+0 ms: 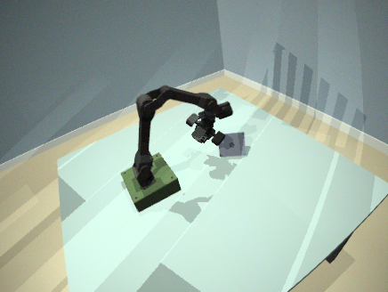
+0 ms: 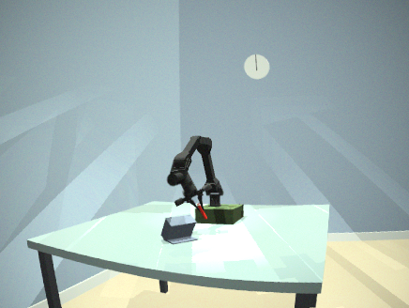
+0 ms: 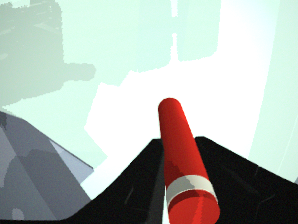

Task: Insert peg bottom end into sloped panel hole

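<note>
My gripper tip is now 110 mm short of the grey sloped panel, 90 mm to the left of it and 60 mm above it. Round my gripper tip: red peg (10 mm to the right, 10 mm above).
</note>
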